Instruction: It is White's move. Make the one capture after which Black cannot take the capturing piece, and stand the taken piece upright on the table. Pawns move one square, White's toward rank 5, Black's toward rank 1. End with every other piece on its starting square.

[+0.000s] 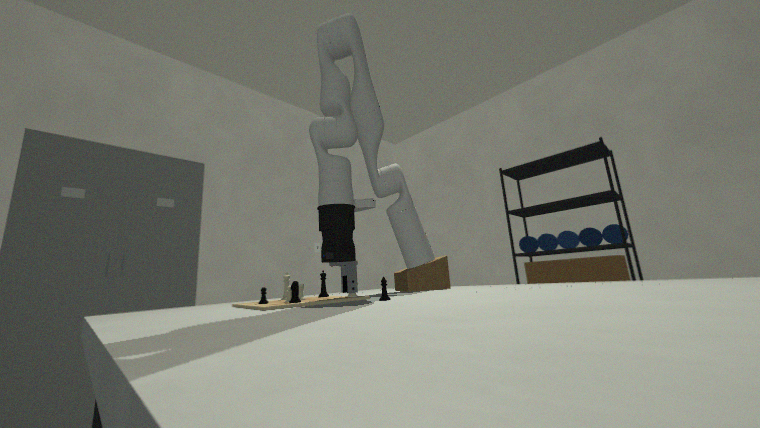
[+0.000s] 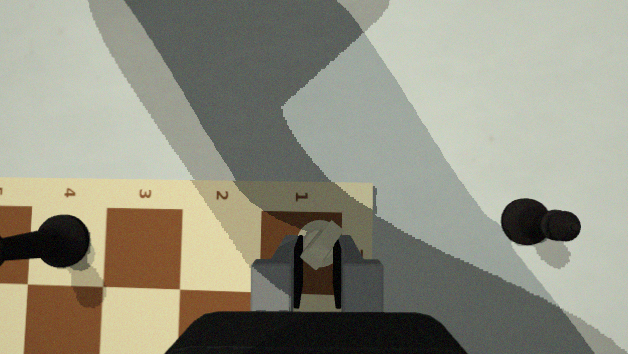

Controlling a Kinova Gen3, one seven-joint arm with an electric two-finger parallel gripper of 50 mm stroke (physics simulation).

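Frame: origin at the arm's base, x ahead, y left, z up, level; metres.
Seen in the pictures: gripper, fingertip midpoint: [image 1: 349, 292] [image 2: 317, 259]; arm's base, link origin: [image 1: 421, 263].
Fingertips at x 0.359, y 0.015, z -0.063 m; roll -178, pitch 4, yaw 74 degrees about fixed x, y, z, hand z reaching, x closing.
Observation:
Offsets run from my fingertips to a thing's middle. Level surfaces: height alone.
My gripper [image 1: 349, 290] [image 2: 317, 259] is shut on the white knight @[dx -0.007, dy +0.003, dz +0.010 m] [image 2: 322, 251], whose round base is over the dark square e1. It is low at the board's rank-1 end; whether the base touches the board [image 1: 329, 301] [image 2: 30, 186] I cannot tell. A black piece, seemingly a bishop @[dx +0.009, dy +0.096, dz +0.006 m] [image 1: 384, 291] [image 2: 525, 221], stands upright on the table off the rank-1 edge. The tall black king @[dx -0.040, dy -0.118, dz +0.022 m] [image 1: 322, 285] [image 2: 63, 241] stands on e4. A black knight @[dx +0.106, dy -0.045, dz +0.010 m] [image 1: 295, 293], a black pawn @[dx +0.121, dy -0.123, dz +0.006 m] [image 1: 263, 296], a tall white piece @[dx +0.024, dy -0.175, dz +0.022 m] [image 1: 286, 288] and a shorter, partly hidden white piece @[dx +0.045, dy -0.101, dz +0.007 m] [image 1: 302, 290] stand on the board.
The arm's wooden base block [image 1: 425, 277] is behind the board on the white table @[dz -0.016 m] [image 1: 425, 361]. A dark shelf rack [image 1: 563, 203] with blue balls stands at the back right, and a grey cabinet [image 1: 143, 233] at the left. Arm shadows cross the board and table.

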